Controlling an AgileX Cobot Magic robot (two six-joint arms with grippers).
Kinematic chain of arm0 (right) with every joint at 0, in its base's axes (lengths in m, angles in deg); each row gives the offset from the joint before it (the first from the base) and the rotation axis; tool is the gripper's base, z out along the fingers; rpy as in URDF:
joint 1: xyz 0 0 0.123 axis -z
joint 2: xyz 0 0 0 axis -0.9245 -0.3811 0
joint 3: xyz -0.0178 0.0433 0.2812 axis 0.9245 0.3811 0
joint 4: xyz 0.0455 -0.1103 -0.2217 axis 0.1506 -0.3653 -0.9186
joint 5: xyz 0 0 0 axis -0.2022 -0.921 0.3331
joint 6: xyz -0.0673 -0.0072 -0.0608 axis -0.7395 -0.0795 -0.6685
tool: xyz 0 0 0 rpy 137.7 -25.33 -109.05
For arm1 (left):
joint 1: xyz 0 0 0.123 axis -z
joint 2: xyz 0 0 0 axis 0.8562 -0.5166 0
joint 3: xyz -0.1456 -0.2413 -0.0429 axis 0.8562 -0.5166 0
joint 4: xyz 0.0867 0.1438 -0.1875 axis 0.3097 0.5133 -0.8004
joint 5: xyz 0 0 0 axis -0.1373 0.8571 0.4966
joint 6: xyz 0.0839 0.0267 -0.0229 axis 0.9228 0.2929 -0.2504
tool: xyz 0 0 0 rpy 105.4 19.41 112.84
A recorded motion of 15 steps. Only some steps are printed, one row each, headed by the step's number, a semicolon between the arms.
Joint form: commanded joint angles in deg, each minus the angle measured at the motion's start. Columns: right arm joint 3, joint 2, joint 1, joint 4, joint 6, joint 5; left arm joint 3, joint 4, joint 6, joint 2, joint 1, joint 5.
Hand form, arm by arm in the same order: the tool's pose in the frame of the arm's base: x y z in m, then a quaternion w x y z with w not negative. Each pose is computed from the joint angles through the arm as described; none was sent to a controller.
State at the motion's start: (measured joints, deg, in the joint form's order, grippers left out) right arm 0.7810 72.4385 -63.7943 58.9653 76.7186 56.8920; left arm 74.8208 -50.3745 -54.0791 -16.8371 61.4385 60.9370
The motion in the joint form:
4: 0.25 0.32 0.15 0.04 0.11 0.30; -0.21 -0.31 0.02 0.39 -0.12 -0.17
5: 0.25 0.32 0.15 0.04 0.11 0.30; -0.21 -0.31 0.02 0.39 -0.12 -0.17
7: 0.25 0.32 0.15 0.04 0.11 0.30; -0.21 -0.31 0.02 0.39 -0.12 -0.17
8: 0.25 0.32 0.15 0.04 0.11 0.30; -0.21 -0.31 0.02 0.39 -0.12 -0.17
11: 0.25 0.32 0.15 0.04 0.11 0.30; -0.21 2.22 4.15 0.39 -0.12 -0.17
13: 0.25 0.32 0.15 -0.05 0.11 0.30; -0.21 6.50 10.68 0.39 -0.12 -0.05
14: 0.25 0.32 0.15 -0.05 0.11 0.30; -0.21 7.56 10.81 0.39 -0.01 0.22
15: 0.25 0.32 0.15 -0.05 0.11 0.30; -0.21 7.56 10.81 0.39 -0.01 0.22
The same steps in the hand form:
4: 0.0561 -0.0038 0.2122 0.73188 0.00490 0.67992 -0.04510; 0.0560 -0.0008 0.1969 0.67066 -0.05327 0.73690 -0.06600
5: 0.0561 -0.0038 0.2122 0.73188 0.00490 0.67992 -0.04510; 0.0560 -0.0008 0.1969 0.67066 -0.05327 0.73690 -0.06600
7: 0.0561 -0.0038 0.2122 0.73188 0.00490 0.67992 -0.04510; 0.0560 -0.0008 0.1969 0.67066 -0.05327 0.73690 -0.06600
8: 0.0561 -0.0038 0.2122 0.73188 0.00490 0.67992 -0.04510; 0.0560 -0.0008 0.1969 0.67066 -0.05327 0.73690 -0.06600
11: 0.0561 -0.0038 0.2122 0.73188 0.00490 0.67992 -0.04510; 0.0560 -0.0001 0.1970 0.67379 -0.01328 0.73840 -0.02429
13: 0.0561 -0.0038 0.2122 0.73185 0.00437 0.67992 -0.04568; 0.0560 0.0012 0.1970 0.67289 0.05131 0.73665 0.04390
14: 0.0561 -0.0038 0.2122 0.73185 0.00437 0.67992 -0.04568; 0.0560 0.0014 0.1967 0.67091 0.05820 0.73745 0.05162
15: 0.0561 -0.0038 0.2122 0.73185 0.00437 0.67992 -0.04568; 0.0560 0.0014 0.1967 0.67091 0.05820 0.73745 0.05162

